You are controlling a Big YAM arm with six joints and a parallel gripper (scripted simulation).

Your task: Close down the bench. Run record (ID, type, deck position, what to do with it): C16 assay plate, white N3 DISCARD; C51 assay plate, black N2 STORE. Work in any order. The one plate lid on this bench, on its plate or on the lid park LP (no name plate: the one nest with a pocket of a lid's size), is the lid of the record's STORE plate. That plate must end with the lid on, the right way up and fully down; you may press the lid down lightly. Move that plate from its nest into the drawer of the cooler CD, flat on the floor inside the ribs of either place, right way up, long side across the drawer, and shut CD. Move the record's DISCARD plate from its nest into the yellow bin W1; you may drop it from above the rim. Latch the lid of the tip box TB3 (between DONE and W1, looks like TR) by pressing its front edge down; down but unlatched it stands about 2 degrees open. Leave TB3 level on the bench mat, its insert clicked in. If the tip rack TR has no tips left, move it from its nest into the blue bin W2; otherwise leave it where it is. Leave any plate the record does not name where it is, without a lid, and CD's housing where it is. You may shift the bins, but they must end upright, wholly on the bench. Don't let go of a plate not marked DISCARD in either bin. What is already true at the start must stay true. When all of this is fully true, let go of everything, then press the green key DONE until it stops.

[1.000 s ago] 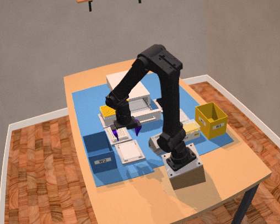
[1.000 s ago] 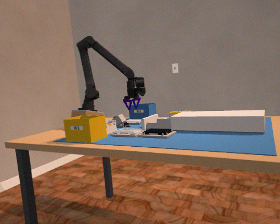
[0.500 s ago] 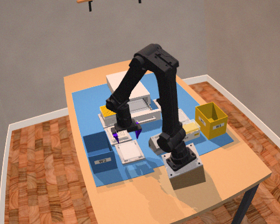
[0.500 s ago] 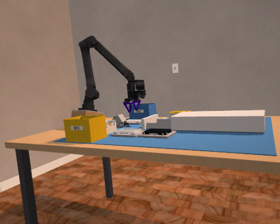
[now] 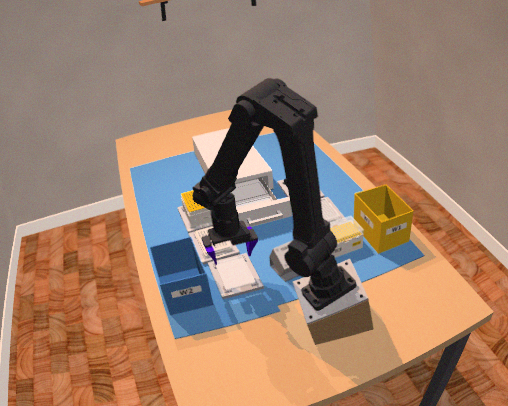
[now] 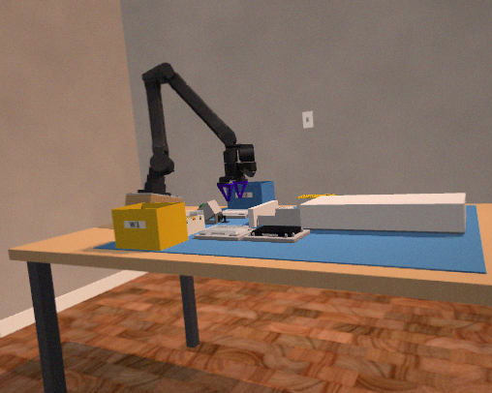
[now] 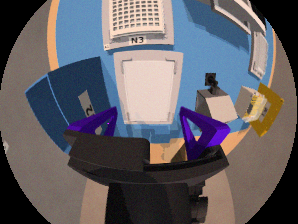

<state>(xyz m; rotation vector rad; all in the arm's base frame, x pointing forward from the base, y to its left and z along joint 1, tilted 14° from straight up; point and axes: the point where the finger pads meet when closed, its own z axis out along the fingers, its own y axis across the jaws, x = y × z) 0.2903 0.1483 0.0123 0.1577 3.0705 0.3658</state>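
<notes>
My hand is 6 cm above the plate lid. From my hand the other things lie so: green key DONE: 7 cm behind, 15 cm to the right, 1 cm below; lid park LP: 7 cm below; blue bin W2: 1 cm ahead, 16 cm to the left, 4 cm below.
</notes>
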